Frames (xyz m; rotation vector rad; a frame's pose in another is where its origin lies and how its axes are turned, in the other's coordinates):
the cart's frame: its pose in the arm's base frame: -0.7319 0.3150 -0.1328 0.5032 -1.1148 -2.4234
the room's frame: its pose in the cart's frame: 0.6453 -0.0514 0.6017 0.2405 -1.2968 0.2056
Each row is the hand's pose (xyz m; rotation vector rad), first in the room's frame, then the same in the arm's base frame.
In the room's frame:
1: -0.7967 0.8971 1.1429 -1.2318 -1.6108 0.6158
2: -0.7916 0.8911 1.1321 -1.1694 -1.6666 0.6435
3: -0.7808 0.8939 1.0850 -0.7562 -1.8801 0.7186
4: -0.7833 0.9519 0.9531 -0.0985 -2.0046 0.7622
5: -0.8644 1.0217 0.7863 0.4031 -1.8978 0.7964
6: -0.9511 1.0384 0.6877 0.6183 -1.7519 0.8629
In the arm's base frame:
1: 0.0226 0.5999 0.4612 2.0642 -0.5222 0.9627
2: 0.0101 0.5958 0.4585 2.1185 -0.4947 0.8935
3: -0.0240 0.5619 0.4639 2.3651 -0.2247 0.5652
4: -0.0757 0.4328 0.5017 2.6151 0.2796 0.1315
5: -0.0893 0.2351 0.5026 2.7650 0.7507 -0.1057
6: -0.0813 0.1097 0.4610 2.8736 0.9939 -0.1536

